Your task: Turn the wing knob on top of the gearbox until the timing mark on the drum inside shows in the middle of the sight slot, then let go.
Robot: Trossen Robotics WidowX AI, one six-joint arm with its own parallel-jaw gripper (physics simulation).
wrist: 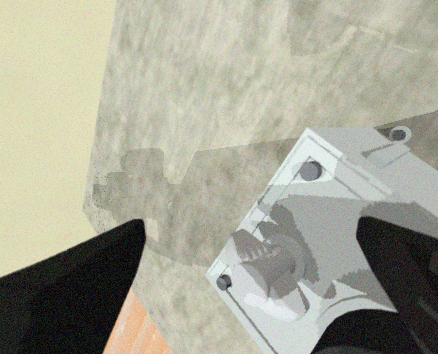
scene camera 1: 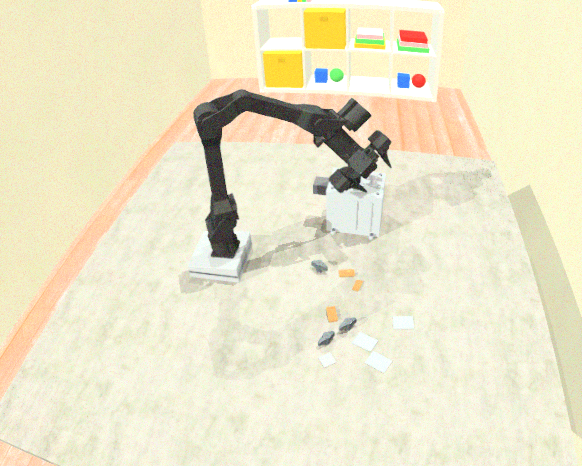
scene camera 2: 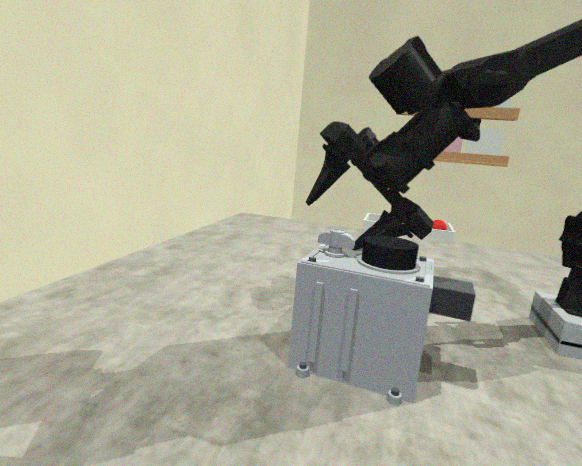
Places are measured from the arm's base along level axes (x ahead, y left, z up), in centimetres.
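Where they show: gripper, fingertip midpoint: (wrist: 250,228) (scene camera 1: 378,179) (scene camera 2: 330,227); arm's base, link origin: (scene camera 1: 225,249).
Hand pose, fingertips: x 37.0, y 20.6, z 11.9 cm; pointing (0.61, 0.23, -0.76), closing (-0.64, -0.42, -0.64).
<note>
Each offset is from my fingertips to the centre of the thing. "spot": to the spot under its first point. Level surfaces: height alone.
The light grey gearbox @[dx -8.1, dy +2.3, dz -8.1 cm] (scene camera 1: 345,215) (scene camera 2: 375,320) (wrist: 345,215) stands upright on the mat. Its pale wing knob @[dx -1.4, dy +2.1, dz -0.8 cm] (scene camera 2: 336,240) (wrist: 272,280) is on the top near one corner, beside a round black cap @[spot: dx -8.4, dy +5.5, dz -0.7 cm] (scene camera 2: 390,252) (wrist: 360,332). My gripper (scene camera 1: 378,179) (scene camera 2: 332,226) (wrist: 250,228) is open wide and empty, tilted over the gearbox top. One fingertip is low, close beside the knob and the black cap; the other is higher, out past the gearbox edge. In the wrist view the knob shows between the fingers, nearer the right one. The sight slot and timing mark cannot be made out.
A dark block @[spot: dx -15.8, dy +0.4, dz -4.2 cm] (scene camera 1: 320,185) (scene camera 2: 452,298) sticks out from the gearbox side. Orange pieces @[dx -5.5, dy -19.4, dz -16.4 cm] (scene camera 1: 346,273), grey lumps @[dx -12.7, dy -19.1, dz -15.3 cm] (scene camera 1: 319,266) and pale flat squares @[dx +10.0, dy -32.9, dz -16.5 cm] (scene camera 1: 403,322) lie on the mat @[dz -16.7 cm] (scene camera 1: 150,350). A white shelf unit (scene camera 1: 347,47) stands at the back.
</note>
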